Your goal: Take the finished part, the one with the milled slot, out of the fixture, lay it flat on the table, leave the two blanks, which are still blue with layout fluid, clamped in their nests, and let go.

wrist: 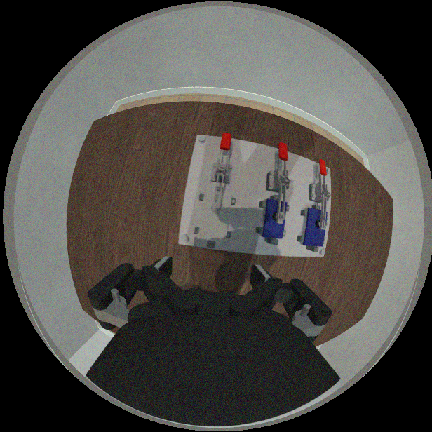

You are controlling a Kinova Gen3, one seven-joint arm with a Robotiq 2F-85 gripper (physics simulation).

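The pale fixture plate point(250, 165) lies on the dark wooden table point(130, 200). Two blue blanks point(271, 227) point(313, 235) sit in the middle and right nests, each with a clamp tip over its top. At the left nest point(215, 225), small grey locating blocks show below a clamp arm. No outline of the slotted part can be made out there against the pale plate; I cannot tell whether it is in the nest. My gripper point(211, 270) is open with nothing between its fingers. In the wrist view its fingertips show just below the plate's near edge.
Three toggle clamps stand on the plate, with red handles point(226, 141) point(283, 151) point(322, 167) toward its far side. Metal clamp arms rise above the nests. A shadow falls across the plate between the left and middle nests. Pale walls surround the table.
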